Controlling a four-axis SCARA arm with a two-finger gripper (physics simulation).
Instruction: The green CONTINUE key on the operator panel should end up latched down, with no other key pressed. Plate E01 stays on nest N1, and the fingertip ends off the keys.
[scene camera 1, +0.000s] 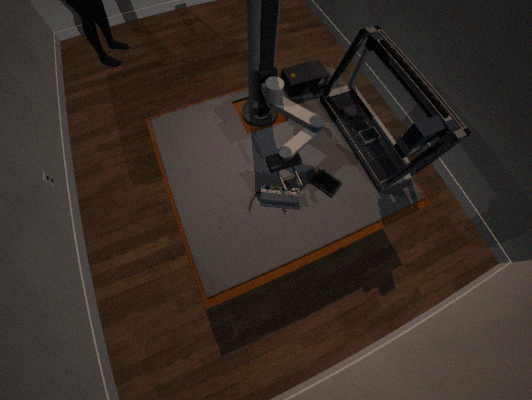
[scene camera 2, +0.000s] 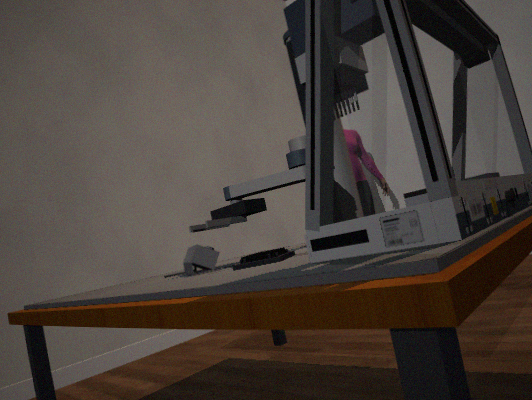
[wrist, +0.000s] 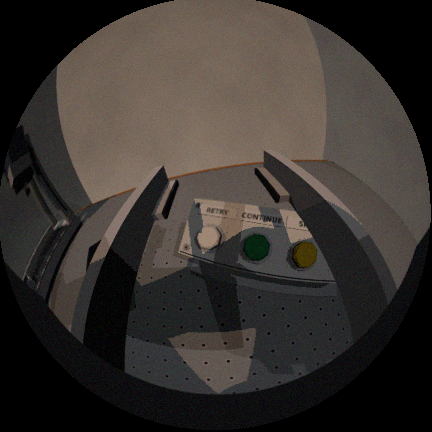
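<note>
The operator panel (scene camera 1: 280, 201) (scene camera 2: 201, 259) (wrist: 231, 229) is a light sloped box on the grey table. In the wrist view, the green CONTINUE key (wrist: 256, 247) sits between the white RETRY key (wrist: 208, 237) and a yellow key (wrist: 304, 254). Whether the green key is latched down cannot be told. My gripper (scene camera 1: 294, 187) (scene camera 2: 198, 228) (wrist: 214, 165) is shut to its narrow stance, a gap remaining between its fingers and nothing held. It hangs above the panel, apart from the keys. The right finger hides the panel's right part in the wrist view. Plate E01 and nest N1 cannot be identified by label.
A dark tray (scene camera 1: 324, 181) (scene camera 2: 265, 258) lies beside the panel. A large gantry frame (scene camera 1: 345, 62) (scene camera 2: 316, 150) stands on the table's right side. A dark box (scene camera 1: 305, 75) stands near the arm's column (scene camera 1: 255, 50). A cable (scene camera 1: 251, 202) runs from the panel's left end.
</note>
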